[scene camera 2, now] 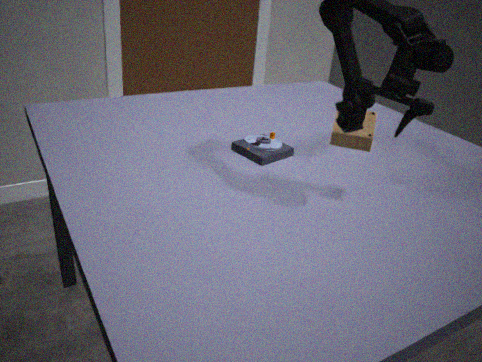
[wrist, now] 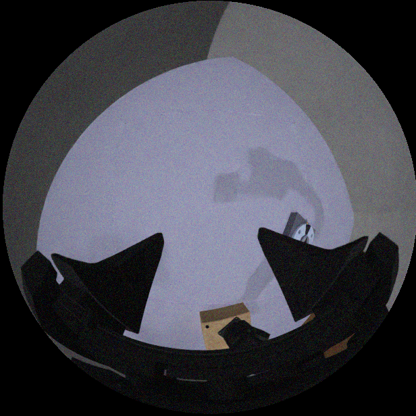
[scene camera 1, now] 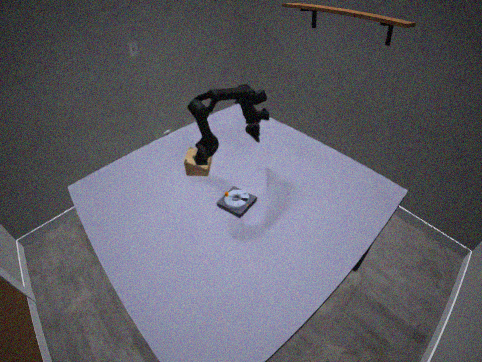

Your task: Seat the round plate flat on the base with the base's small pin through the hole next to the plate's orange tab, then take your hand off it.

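Where they show: gripper, between the fingertips: [scene camera 2: 378,131] [scene camera 1: 258,138]; arm's base, origin of its link: [scene camera 2: 349,124] [scene camera 1: 200,160].
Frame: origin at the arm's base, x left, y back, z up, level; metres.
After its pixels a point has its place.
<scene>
The dark square base [scene camera 1: 241,212] @(x 0.035, y -0.365, z -0.041 m) [scene camera 2: 263,158] @(x 0.132, y -0.317, z -0.041 m) [wrist: 292,222] rests on the table. The pale round plate [scene camera 1: 230,202] @(x 0.015, y -0.305, z -0.026 m) [scene camera 2: 274,144] @(x 0.073, y -0.267, z -0.028 m) [wrist: 298,233] lies on top of it and looks about flat. Its orange tab [scene camera 1: 226,194] @(x 0.018, y -0.260, z -0.019 m) [scene camera 2: 272,135] @(x 0.026, y -0.257, z -0.020 m) stands at the plate's edge, on the side toward the wooden block. The small pin and the hole beside the tab are too small to make out, so I cannot tell whether the pin is through it. My gripper [scene camera 1: 258,140] @(x 0.277, y -0.093, z 0.088 m) [scene camera 2: 397,135] [wrist: 210,235] is open and empty, in the air well away from the plate and base.
A wooden block [scene camera 1: 197,170] @(x -0.031, y -0.034, z -0.026 m) [scene camera 2: 351,140] @(x 0.044, y -0.009, z -0.036 m) [wrist: 224,314] is under the arm's foot. The table [scene camera 1: 200,280] @(x -0.236, y -0.567, z -0.062 m) [scene camera 2: 210,260] @(x 0.498, y -0.536, z -0.062 m) [wrist: 150,150] bears soft shadows of the arm. A wooden wall shelf [scene camera 1: 350,13] is far behind the table. A brown door [scene camera 2: 190,45] stands beyond the table.
</scene>
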